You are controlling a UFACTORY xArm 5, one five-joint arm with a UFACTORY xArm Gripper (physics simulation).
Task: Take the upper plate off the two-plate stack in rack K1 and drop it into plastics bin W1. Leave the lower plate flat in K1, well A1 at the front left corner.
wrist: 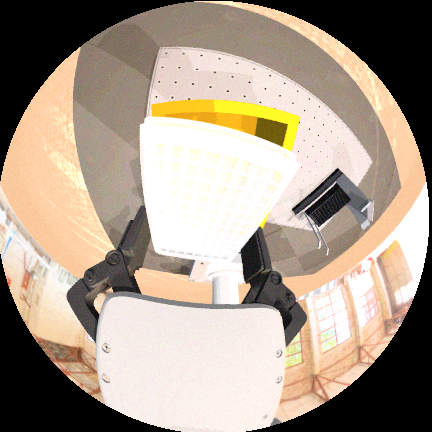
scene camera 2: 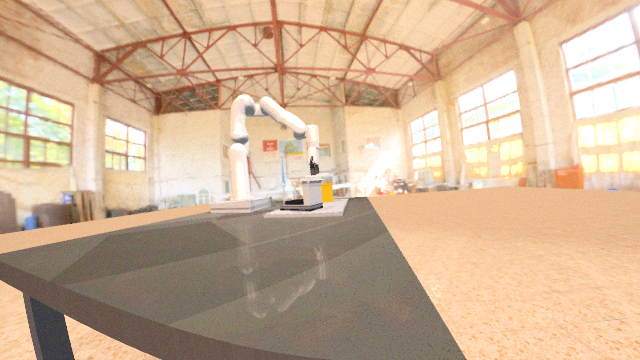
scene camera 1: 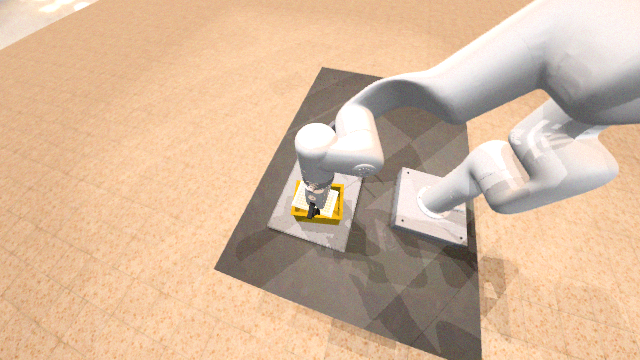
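My gripper is shut on a white gridded plate, its fingers on two opposite sides. The plate is about level above the yellow bin W1 and covers much of its opening. The plate's rim looks double in the wrist view; I cannot tell whether it is one plate or two. Rack K1 stands apart from the bin, with a grey wall and a black gridded surface inside. I cannot make out a white lower plate there. My arm hides the rack in scene camera 1.
The bin stands on a light perforated board on the dark table. Two thin wires rise beside the rack. The arm's base plate stands beside the board.
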